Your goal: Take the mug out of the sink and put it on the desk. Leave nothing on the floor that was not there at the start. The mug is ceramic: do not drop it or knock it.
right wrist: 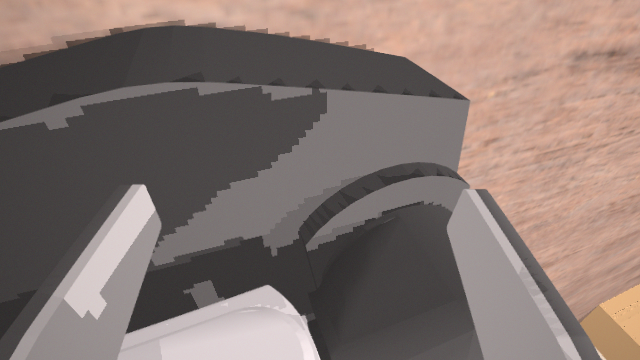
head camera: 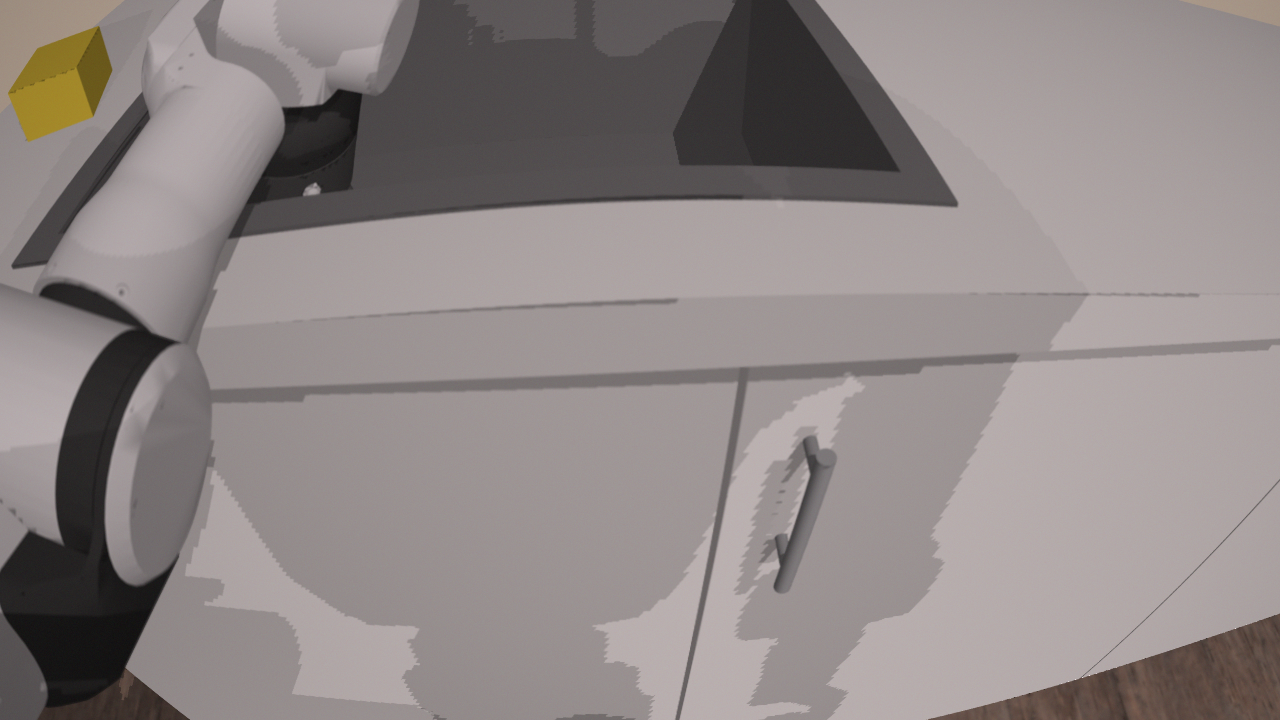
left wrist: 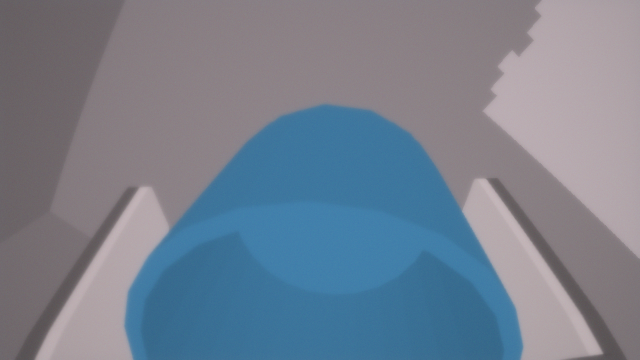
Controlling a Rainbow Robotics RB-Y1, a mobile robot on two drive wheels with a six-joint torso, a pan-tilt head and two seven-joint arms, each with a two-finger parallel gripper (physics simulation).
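Places are measured from the robot's base along level axes (x ahead, y left, z up), in metres.
Where they show: left gripper, between the fingertips: (left wrist: pixel 314 204); right gripper, between the fingertips: (right wrist: pixel 305 207).
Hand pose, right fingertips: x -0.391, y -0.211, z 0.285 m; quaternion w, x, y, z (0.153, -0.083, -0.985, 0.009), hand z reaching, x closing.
Note:
After its pixels a point has its place.
The blue mug (left wrist: pixel 325 160) @(x 0.516, y 0.149, z 0.772 m) stands in the grey sink (head camera: pixel 537 183) (left wrist: pixel 300 45), its open rim toward the left wrist camera; its near part is cut off by the picture edge and its handle does not show. My left gripper (left wrist: pixel 314 204) @(x 0.491, y 0.142, z 0.744 m) is open, with one finger on each side of the mug; whether they touch it is unclear. In the head view my left arm (head camera: pixel 170 179) @(x 0.290, y 0.109, z 0.990 m) reaches into the sink's left part, and its fingers and the mug are hidden. My right gripper (right wrist: pixel 305 207) @(x -0.391, y -0.211, z 0.285 m) is open and empty, over the robot's own dark base (right wrist: pixel 225 125) @(x -0.368, y -0.185, z 0.170 m). No desk can be made out.
A yellow block (head camera: pixel 53 98) @(x 0.565, y 0.324, z 0.938 m) sits on the counter left of the sink. White countertop (head camera: pixel 1074 134) @(x 0.390, y -0.398, z 0.911 m) extends to the right. A cabinet front with a grey handle (head camera: pixel 805 523) @(x 0.247, y -0.162, z 0.756 m) is below. In the right wrist view, a tan block (right wrist: pixel 610 330) @(x -1.989, y 1.792, z 0.134 m) is at the lower right, beside the wooden floor (right wrist: pixel 560 125) @(x -0.940, y 0.100, z 0.001 m).

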